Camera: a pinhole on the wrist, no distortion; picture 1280 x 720 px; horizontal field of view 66.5 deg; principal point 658.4 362.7 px. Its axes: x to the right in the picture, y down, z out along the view. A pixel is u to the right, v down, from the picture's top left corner.
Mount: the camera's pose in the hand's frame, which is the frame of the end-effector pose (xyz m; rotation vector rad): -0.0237 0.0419 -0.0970 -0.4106 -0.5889 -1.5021
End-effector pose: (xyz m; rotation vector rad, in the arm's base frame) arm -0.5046 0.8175 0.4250 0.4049 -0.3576 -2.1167
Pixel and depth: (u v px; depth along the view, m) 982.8 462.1 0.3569
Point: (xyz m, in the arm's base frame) -0.4788 0.7825 0.7303
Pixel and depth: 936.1 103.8 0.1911
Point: -0.4070 0.8480 0.5578
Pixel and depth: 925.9 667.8 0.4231
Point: -0.5163 0.6901 0.7907
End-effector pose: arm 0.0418 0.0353 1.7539 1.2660 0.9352 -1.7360
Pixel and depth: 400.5 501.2 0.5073
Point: 0.3574 -0.3670 1.7601
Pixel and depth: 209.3 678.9 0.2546
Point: 0.2782 -0.1342 1.6983
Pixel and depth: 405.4 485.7 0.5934
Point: 0.3964 -0.4454 1.7715
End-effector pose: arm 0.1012 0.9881 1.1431 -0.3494 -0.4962 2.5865
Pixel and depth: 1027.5 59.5 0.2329
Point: 0.1190 0.8016 1.2394
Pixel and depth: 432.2 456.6 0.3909
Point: -0.0724 0.6431 1.1545
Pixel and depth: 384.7 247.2 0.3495
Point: 0.0144 0.6371 1.1337
